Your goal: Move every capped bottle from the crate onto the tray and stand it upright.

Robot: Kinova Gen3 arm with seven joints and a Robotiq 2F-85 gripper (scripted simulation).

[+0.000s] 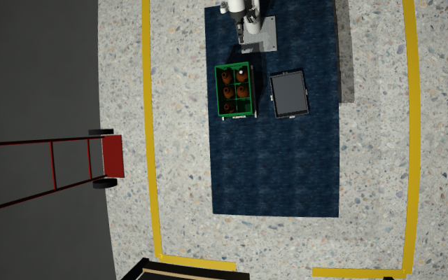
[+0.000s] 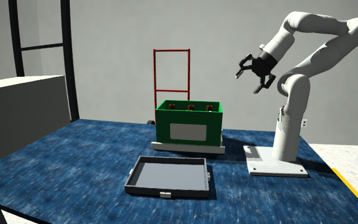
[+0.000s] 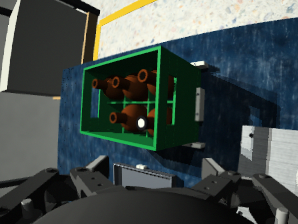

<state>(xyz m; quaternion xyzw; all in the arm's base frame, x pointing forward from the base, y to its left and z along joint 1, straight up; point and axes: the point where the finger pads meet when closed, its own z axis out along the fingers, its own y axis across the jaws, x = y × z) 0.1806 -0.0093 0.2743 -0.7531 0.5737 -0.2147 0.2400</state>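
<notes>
The green crate is 23 cm ahead of my hand, 20 cm below it and 2 cm to the right of it. Also, from my hand: bottle 20 cm below, 14 cm ahead; grey tray 28 cm to the left, 27 cm below, 20 cm ahead.
</notes>
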